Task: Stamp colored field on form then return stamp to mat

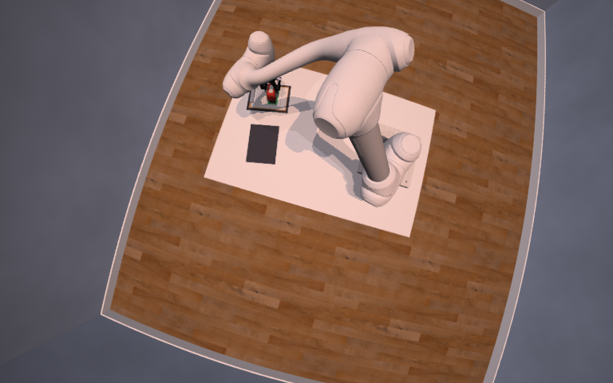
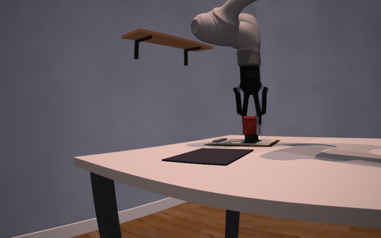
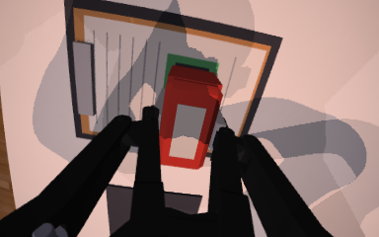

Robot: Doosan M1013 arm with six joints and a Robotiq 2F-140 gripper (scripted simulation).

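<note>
My gripper is now 29 cm to the right of the mat, 7 cm past it and 6 cm above it. From my hand the other things lie so: stamp: 1 cm below; then clipboard: 6 cm below, 4 cm ahead, 1 cm to the left.
</note>
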